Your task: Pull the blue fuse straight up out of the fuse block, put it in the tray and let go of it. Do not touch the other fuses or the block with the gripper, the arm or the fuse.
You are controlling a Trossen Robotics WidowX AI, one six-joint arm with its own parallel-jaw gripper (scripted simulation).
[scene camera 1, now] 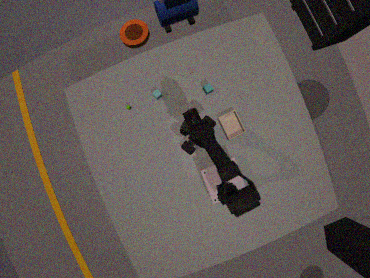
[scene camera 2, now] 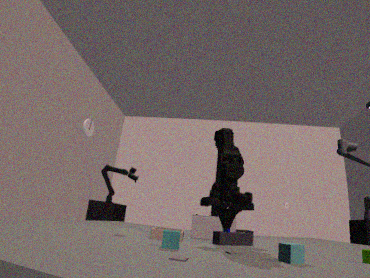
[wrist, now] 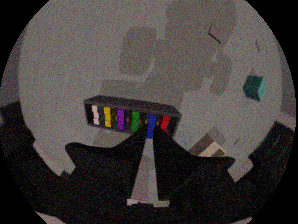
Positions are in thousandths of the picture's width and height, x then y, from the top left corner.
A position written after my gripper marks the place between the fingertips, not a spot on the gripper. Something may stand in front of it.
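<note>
My gripper (scene camera 2: 612, 829), also (wrist: 505, 569).
</note>
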